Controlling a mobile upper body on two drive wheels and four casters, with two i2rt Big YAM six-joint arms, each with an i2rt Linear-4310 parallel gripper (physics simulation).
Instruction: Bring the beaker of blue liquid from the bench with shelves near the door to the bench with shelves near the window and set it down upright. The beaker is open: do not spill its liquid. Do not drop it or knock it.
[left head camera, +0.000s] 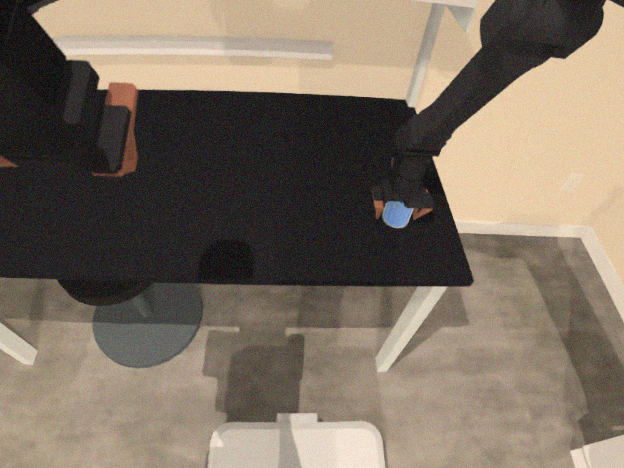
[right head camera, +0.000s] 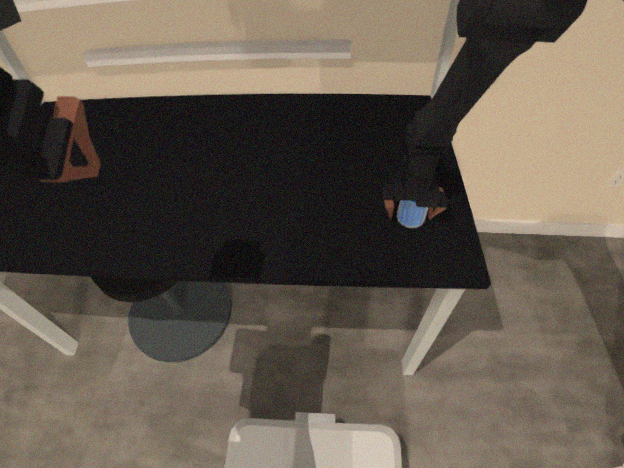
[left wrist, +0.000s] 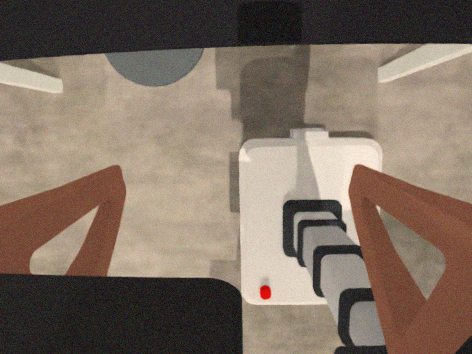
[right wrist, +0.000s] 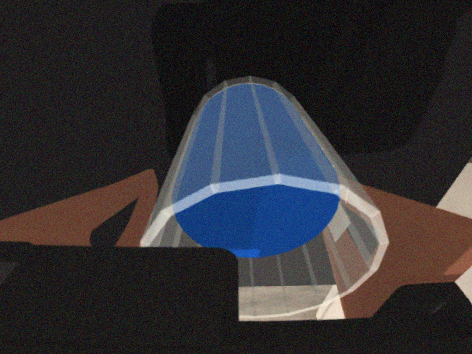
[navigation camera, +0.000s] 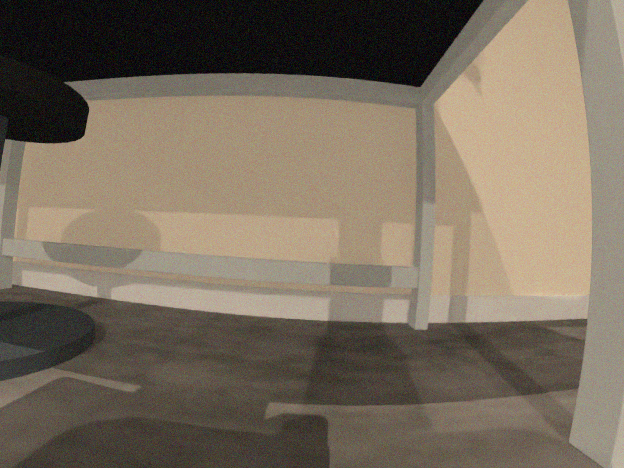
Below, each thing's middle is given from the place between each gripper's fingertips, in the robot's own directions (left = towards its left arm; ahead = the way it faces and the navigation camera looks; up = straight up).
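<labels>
The beaker of blue liquid (right wrist: 253, 174) is 460 mm to the right of my left hand, 380 mm ahead of it and 460 mm below it.
Counted from my right hand, the beaker of blue liquid is 10 mm to the right of it, 20 mm ahead of it and 20 mm above it.
</labels>
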